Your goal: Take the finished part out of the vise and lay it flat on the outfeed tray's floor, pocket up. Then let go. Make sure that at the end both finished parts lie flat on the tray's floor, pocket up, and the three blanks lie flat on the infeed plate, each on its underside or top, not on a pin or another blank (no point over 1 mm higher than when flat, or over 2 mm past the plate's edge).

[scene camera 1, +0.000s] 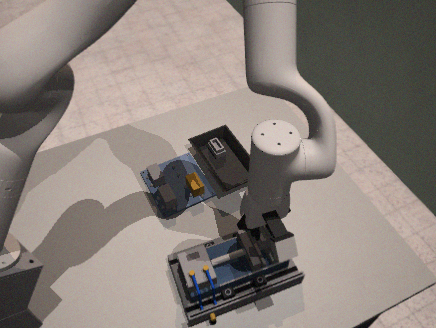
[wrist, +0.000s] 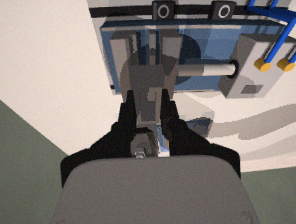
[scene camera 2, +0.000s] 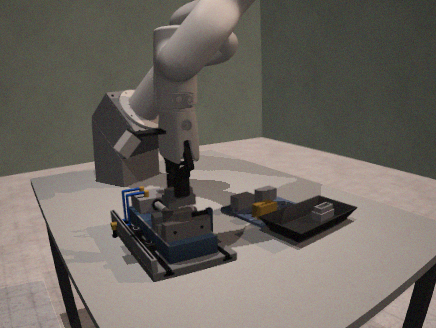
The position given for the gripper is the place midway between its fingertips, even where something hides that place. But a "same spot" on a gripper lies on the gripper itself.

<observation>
gripper: scene camera 1; wrist 147, 99; scene camera 2
same spot on gripper: (scene camera 1: 255, 232) = (scene camera 2: 166, 172)
</observation>
